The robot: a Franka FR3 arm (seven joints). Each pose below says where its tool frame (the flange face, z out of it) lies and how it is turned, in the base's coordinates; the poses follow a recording.
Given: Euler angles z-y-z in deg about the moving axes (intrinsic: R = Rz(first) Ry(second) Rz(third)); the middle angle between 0 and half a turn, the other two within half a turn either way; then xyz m.
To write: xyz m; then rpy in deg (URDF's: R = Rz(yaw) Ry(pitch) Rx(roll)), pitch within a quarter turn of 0, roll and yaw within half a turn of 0. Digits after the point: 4 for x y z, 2 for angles.
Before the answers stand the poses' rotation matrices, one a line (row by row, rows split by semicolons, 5 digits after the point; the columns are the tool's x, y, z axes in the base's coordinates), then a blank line. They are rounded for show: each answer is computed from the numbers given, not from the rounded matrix.
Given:
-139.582 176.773 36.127 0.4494 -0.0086 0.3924
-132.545 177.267 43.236 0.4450 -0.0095 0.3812
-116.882 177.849 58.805 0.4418 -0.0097 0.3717
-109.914 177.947 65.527 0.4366 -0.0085 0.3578
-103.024 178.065 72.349 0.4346 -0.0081 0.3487
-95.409 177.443 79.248 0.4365 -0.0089 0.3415
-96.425 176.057 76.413 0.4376 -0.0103 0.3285
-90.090 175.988 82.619 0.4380 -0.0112 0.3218
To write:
0.99622 0.07553 -0.04286; 0.07399 -0.99659 -0.03650; -0.04547 0.03319 -0.99841
0.99673 0.07410 -0.03224; 0.07296 -0.99672 -0.03513; -0.03474 0.03266 -0.99886
0.99700 0.07548 -0.01697; 0.07488 -0.99663 -0.03348; -0.01944 0.03211 -0.99930
0.99675 0.07968 -0.01220; 0.07924 -0.99629 -0.03368; -0.01484 0.03261 -0.99936
0.99670 0.08079 -0.00761; 0.08050 -0.99621 -0.03290; -0.01024 0.03218 -0.99943
0.99564 0.09321 -0.00421; 0.09293 -0.99468 -0.04441; -0.00832 0.04383 -0.99900
0.99214 0.12493 -0.00769; 0.12412 -0.98991 -0.06833; -0.01615 0.06684 -0.99763
0.99191 0.12691 -0.00011; 0.12659 -0.98948 -0.06997; -0.00899 0.06939 -0.99755

0.4494 -0.0086 0.3924 178.10 2.61 4.25
0.4450 -0.0095 0.3812 178.13 1.99 4.19
0.4418 -0.0097 0.3717 178.16 1.11 4.30
0.4366 -0.0085 0.3578 178.13 0.85 4.55
0.4346 -0.0081 0.3487 178.16 0.59 4.62
0.4365 -0.0089 0.3415 177.49 0.48 5.33
0.4376 -0.0103 0.3285 176.17 0.93 7.13
0.4380 -0.0112 0.3218 176.02 0.51 7.27

